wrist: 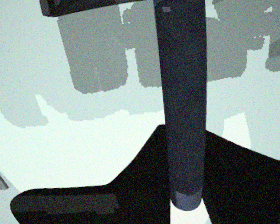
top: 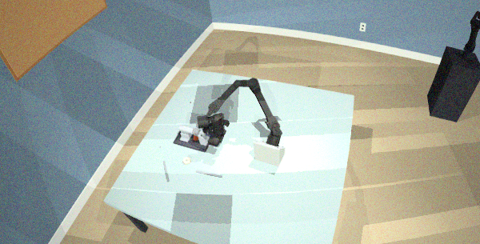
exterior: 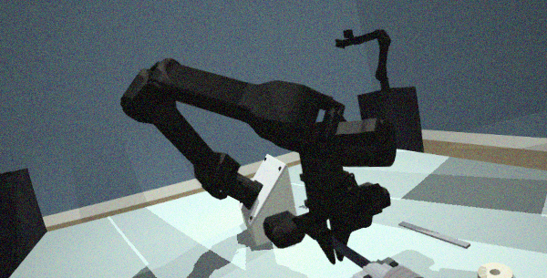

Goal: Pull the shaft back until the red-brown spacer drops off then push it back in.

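Now: the shaft 7 cm ahead of my gripper tip and 3 cm above it. From my gripper tip the other things lie so: fixture 20 cm ahead, 1 cm to the left; red-brown spacer 17 cm ahead, 2 cm below, 1 cm to the left; cream washer 18 cm to the left, 15 cm ahead, 4 cm below.
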